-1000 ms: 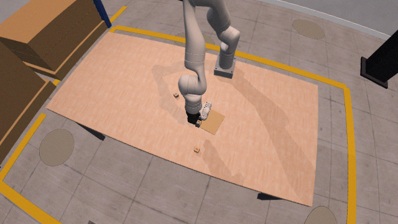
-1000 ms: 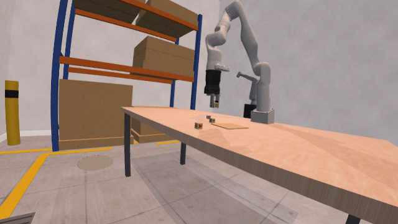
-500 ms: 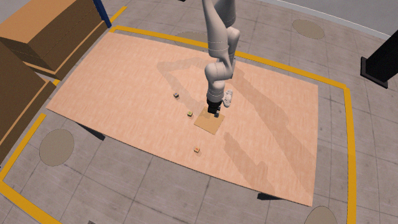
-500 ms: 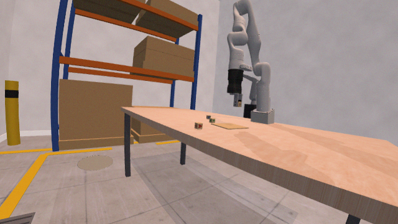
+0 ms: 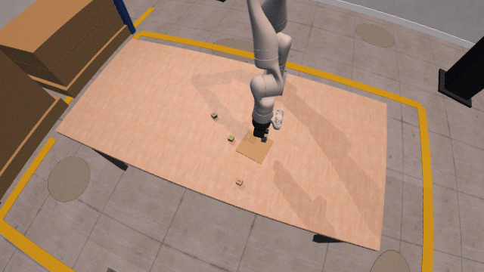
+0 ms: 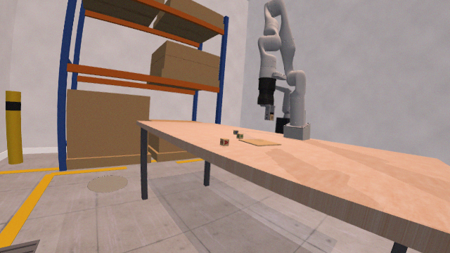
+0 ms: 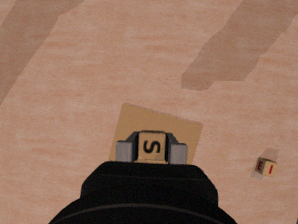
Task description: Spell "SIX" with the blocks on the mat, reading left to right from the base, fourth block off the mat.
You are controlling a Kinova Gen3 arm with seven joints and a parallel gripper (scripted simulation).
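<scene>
The tan mat lies 10 mm ahead of my hand, 40 mm to the right of it and 120 mm below it. The rest, counted from my hand: block: 210 mm ahead, 10 mm to the right, 110 mm below.
</scene>
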